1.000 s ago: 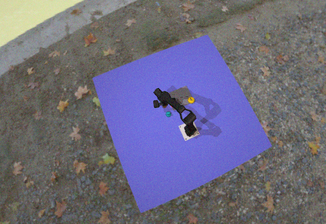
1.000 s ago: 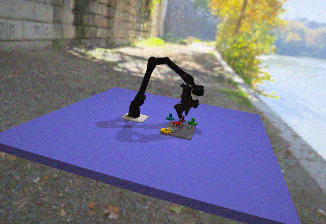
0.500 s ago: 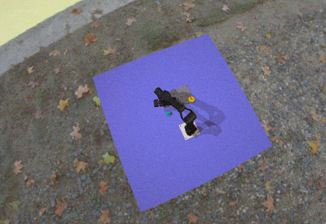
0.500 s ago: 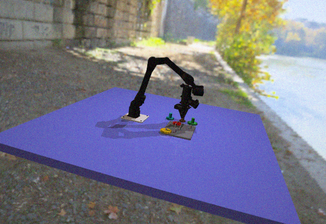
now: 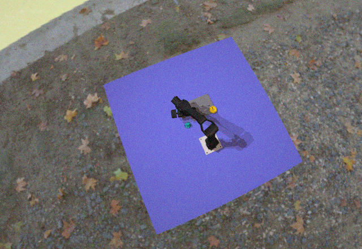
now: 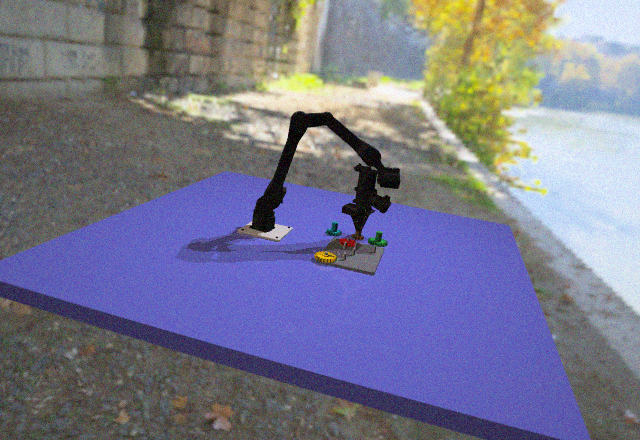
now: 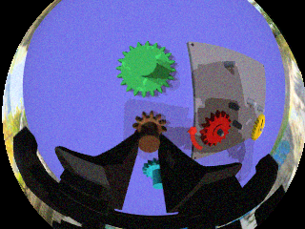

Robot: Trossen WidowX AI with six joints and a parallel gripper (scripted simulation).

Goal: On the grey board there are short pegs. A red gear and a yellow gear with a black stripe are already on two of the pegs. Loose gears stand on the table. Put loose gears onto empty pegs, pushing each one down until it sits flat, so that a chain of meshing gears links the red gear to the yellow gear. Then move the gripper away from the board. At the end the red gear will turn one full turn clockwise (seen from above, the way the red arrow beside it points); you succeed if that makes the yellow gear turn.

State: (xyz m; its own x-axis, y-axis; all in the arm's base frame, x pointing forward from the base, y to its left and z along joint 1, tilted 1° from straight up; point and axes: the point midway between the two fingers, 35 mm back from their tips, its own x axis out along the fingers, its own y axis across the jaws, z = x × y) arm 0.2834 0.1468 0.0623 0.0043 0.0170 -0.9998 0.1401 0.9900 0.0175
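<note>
Right now the red gear is 90 mm to the right of my gripper tip and 10 mm below it. Round my gripper tip: teal gear 80 mm behind, 10 mm to the right, 10 mm below; then green gear 70 mm ahead, 10 mm below; then brown gear 10 mm below.
</note>
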